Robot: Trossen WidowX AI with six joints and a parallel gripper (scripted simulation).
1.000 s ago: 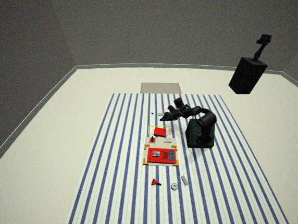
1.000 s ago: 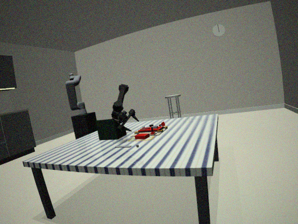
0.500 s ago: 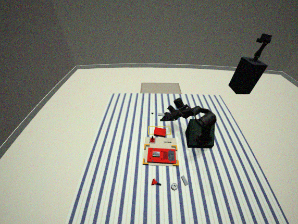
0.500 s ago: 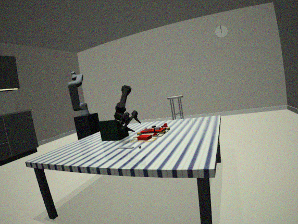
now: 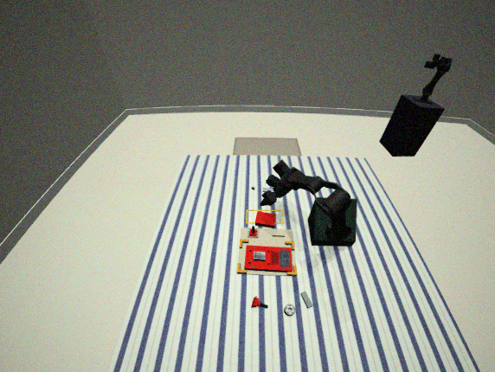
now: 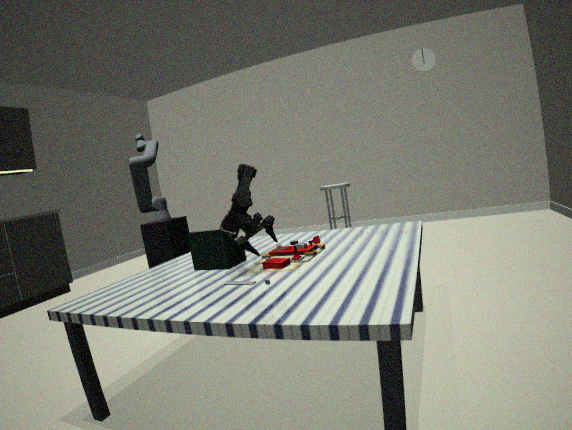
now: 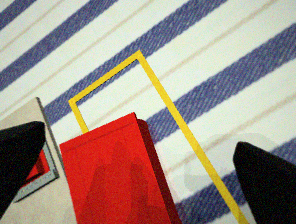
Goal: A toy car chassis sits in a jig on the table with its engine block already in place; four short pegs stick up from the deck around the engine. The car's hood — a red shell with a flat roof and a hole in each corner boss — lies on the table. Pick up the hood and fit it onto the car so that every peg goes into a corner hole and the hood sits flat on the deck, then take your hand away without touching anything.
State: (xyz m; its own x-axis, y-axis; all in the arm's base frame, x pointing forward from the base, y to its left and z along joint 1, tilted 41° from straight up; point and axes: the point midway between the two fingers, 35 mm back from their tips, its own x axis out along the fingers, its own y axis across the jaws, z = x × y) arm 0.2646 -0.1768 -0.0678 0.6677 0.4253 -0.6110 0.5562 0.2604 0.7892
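Right now the red hood is 70 mm below my gripper tip and 50 mm to the left of it. From my gripper tip the other things lie so: grey bar: 150 mm to the right, 80 mm below, 70 mm behind; grey engine block: 260 mm to the left, 60 mm below, 50 mm ahead.
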